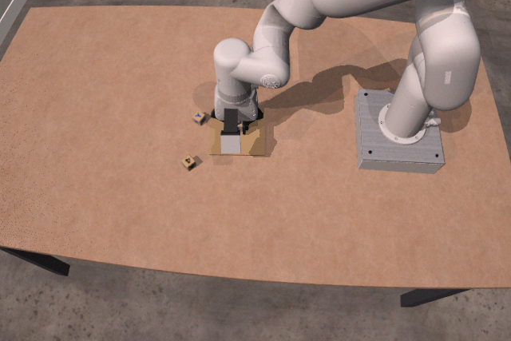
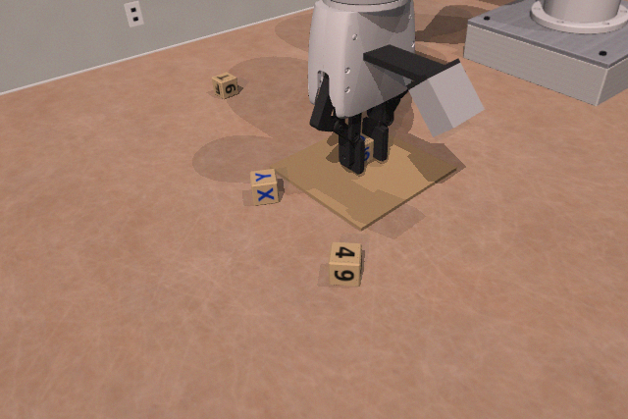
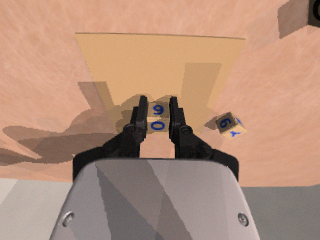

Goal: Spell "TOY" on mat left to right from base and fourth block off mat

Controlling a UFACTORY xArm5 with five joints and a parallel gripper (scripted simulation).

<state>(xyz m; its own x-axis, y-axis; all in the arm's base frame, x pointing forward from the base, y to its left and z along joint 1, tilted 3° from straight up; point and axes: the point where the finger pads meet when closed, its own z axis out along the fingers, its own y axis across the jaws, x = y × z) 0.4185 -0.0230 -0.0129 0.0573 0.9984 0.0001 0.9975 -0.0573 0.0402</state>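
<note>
Right now my hand is 10 mm to the left of the O block and 10 mm above it. The rest, counted from my hand: tan mat 30 mm below; then T block 260 mm to the right, 20 mm below, 10 mm behind.
</note>
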